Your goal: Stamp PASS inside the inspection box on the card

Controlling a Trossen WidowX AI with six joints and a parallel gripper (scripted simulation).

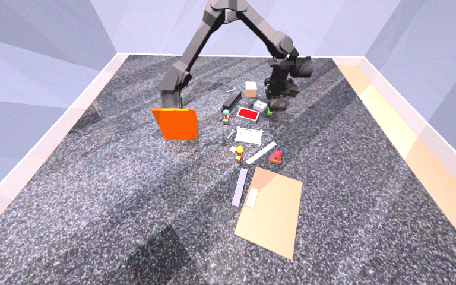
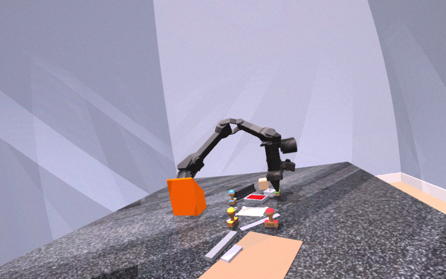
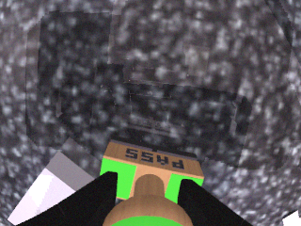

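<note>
Now: gripper tip 100 mm past the red ink pad and 30 mm above it. From my gripper tip the other things lie so: small white box (50 mm to the left, 30 mm behind, 10 mm below); then white card (120 mm to the right, 110 mm behind, 30 mm below); then green stamp (right at my gripper tip).
</note>
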